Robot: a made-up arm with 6 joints.
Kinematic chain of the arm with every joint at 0, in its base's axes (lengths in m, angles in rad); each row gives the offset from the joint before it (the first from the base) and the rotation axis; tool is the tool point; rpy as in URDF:
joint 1: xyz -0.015 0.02 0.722 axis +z
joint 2: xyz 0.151 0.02 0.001 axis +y
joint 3: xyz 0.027 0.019 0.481 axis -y
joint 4: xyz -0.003 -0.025 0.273 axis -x
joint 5: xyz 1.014 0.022 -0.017 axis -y
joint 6: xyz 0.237 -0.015 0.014 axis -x
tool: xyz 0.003 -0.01 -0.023 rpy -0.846 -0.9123 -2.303
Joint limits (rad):
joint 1: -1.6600..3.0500
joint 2: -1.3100..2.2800
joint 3: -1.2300..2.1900
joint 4: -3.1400..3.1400
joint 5: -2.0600..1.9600
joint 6: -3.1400..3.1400
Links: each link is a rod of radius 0.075 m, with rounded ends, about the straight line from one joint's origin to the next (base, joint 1, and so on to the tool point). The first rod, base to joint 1, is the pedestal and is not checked.
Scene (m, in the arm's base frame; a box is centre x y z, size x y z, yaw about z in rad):
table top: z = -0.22
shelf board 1: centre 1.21 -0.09 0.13 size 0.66 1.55 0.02 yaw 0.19
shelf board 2: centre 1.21 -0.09 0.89 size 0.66 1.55 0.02 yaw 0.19
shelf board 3: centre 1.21 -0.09 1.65 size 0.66 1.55 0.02 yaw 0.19
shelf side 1: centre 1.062 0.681 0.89 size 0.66 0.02 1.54 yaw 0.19
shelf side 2: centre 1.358 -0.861 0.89 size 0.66 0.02 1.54 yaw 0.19
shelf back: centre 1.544 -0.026 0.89 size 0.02 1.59 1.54 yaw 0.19
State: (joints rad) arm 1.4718 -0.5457 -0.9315 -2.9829 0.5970 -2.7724
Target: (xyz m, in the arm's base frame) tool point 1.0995 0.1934 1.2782
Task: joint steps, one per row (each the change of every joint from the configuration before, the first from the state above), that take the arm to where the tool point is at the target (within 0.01 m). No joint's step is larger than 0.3 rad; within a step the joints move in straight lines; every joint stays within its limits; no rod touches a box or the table.
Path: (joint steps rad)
1: -0.1976 -0.2389 0.0812 -0.0785 0.2647 0.1128
2: -0.1975 -0.2390 0.0813 -0.0786 0.2647 0.1128
3: -0.2885 -0.0954 -0.0593 0.0648 0.1340 -0.0931
4: -0.2886 -0.0955 -0.0592 0.0648 0.1341 -0.0932
5: -0.2885 -0.0955 -0.0593 0.0647 0.1340 -0.0931
6: -0.0032 0.1877 0.0915 0.0295 -0.2542 0.0200
7: -0.0033 0.1878 0.0916 0.0295 -0.2542 0.0200
8: -0.0032 0.1877 0.0916 0.0295 -0.2542 0.0201
9: -0.0033 0.1878 0.0915 0.0295 -0.2542 0.0200

